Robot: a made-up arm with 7 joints.
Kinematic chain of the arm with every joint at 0, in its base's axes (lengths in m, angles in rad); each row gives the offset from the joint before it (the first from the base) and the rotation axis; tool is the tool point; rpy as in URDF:
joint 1: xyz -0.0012 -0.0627 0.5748 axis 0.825 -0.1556 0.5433
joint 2: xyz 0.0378 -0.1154 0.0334 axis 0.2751 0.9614 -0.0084
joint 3: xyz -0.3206 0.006 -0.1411 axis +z
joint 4: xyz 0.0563 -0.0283 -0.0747 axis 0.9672 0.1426 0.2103
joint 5: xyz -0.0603 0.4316 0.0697 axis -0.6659 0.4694 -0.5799
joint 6: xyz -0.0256 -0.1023 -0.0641 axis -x
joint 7: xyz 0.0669 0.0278 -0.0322 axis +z
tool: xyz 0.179 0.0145 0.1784 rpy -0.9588 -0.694 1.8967
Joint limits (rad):
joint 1: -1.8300..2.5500
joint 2: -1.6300..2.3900
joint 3: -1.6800..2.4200
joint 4: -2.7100..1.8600
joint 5: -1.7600..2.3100
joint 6: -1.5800..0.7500
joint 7: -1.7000..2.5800
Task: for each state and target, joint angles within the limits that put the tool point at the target. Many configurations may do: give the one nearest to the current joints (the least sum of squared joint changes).
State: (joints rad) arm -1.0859 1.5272 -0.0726 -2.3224 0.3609 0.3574 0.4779
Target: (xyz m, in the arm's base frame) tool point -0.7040 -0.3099 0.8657
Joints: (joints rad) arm -0.6103 1.3250 -0.5828 -2.5491 0.0650 0.5332 0.8090
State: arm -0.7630 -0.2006 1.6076 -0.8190 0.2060 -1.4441 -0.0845
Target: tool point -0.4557 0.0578 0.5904
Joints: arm -0.4516 0.3017 1.7819 -0.5805 0.6111 -1.4854 -0.0709
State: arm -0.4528 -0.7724 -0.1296 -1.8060 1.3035 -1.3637 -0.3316
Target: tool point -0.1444 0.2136 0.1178
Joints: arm 0.3067 -0.3719 0.1293 -1.4609 1.9093 -1.3652 -0.5563
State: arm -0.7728 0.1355 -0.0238 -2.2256 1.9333 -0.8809 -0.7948
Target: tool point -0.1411 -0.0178 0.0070
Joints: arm -0.2807 -0.0119 -0.0126 -1.8124 2.0769 -0.8263 -0.8083
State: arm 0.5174 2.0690 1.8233 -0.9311 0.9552 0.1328 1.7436
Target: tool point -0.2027 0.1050 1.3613
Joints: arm -0.1013 2.1083 1.5549 -1.2447 1.0940 0.1737 1.5053
